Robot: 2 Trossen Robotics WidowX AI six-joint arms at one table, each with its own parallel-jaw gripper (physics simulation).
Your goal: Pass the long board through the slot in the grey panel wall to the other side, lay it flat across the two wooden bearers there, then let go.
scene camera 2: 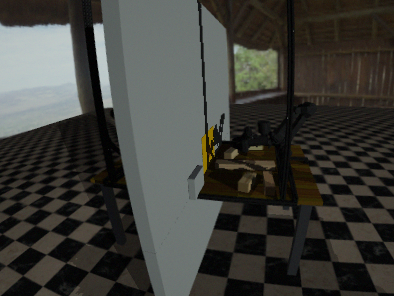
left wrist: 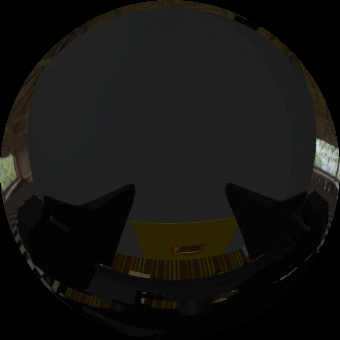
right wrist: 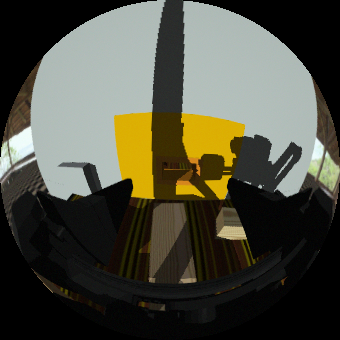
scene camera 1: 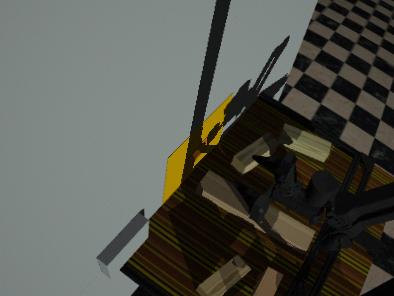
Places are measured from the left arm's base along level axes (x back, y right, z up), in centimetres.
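Pixels of known places: left gripper, fingertip midpoint: (left wrist: 181, 188); right gripper, fingertip midpoint: (scene camera 2: 231, 142) (right wrist: 181, 183) (scene camera 1: 243, 168); right arm's base at its link origin: (scene camera 1: 330, 242).
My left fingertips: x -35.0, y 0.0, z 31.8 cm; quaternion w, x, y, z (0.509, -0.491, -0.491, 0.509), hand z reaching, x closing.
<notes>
Behind a point stands the place of what it marks.
The long board (scene camera 1: 220, 191) @(z 1.3, x -58.5, y 6.0 cm) (scene camera 2: 240, 165) @(z 0.7, x -67.1, y 7.9 cm) (right wrist: 169, 225) @(z 1.3, x -58.4, y 5.2 cm) lies flat on the striped table, one end towards the slot (right wrist: 195, 164) @(z 7.9, x -47.3, y -0.2 cm) (left wrist: 173, 249) @(z 6.8, x -43.0, y -0.3 cm), whose orange frame sits low in a yellow plate (scene camera 1: 176, 162) @(z 13.2, x -48.4, y 13.5 cm) on the grey panel wall (scene camera 1: 100, 100) @(z 49.1, x -48.3, y 34.7 cm) (scene camera 2: 160, 100) @(z 43.7, x -48.2, y 59.1 cm). My right gripper (scene camera 1: 245, 170) @(z 12.8, x -61.4, y 4.5 cm) (right wrist: 181, 183) @(z 12.8, x -61.4, y 4.5 cm) is open and empty, over the board and facing the wall; its shadow falls there. My left gripper (left wrist: 181, 188) @(z 31.8, x -35.0, y 0.0 cm) is open and empty, facing the wall from its other side. In the left wrist view, pale wood (left wrist: 139, 274) @(z 1.9, x -35.0, y -10.0 cm) partly shows low down; whether it is a bearer is unclear.
Wooden blocks (scene camera 1: 252, 152) @(z 3.1, x -59.2, y -9.5 cm) (scene camera 1: 307, 142) @(z 2.8, x -71.1, y -25.1 cm) (right wrist: 231, 223) @(z 3.1, x -60.0, y -5.7 cm) lie beside the board. More blocks (scene camera 1: 223, 276) @(z 2.8, x -71.9, y 25.9 cm) (scene camera 1: 268, 282) @(z 2.5, x -81.7, y 20.9 cm) (scene camera 2: 246, 182) @(z 2.8, x -72.4, y 31.0 cm) lie on its other side. A grey bracket (scene camera 1: 122, 240) @(z 8.1, x -49.9, y 34.7 cm) (scene camera 2: 195, 181) @(z 6.1, x -51.0, y 39.6 cm) juts from the wall near the table corner. Dark frame posts (scene camera 2: 290, 100) @(z 40.6, x -88.7, y 37.4 cm) stand by the table.
</notes>
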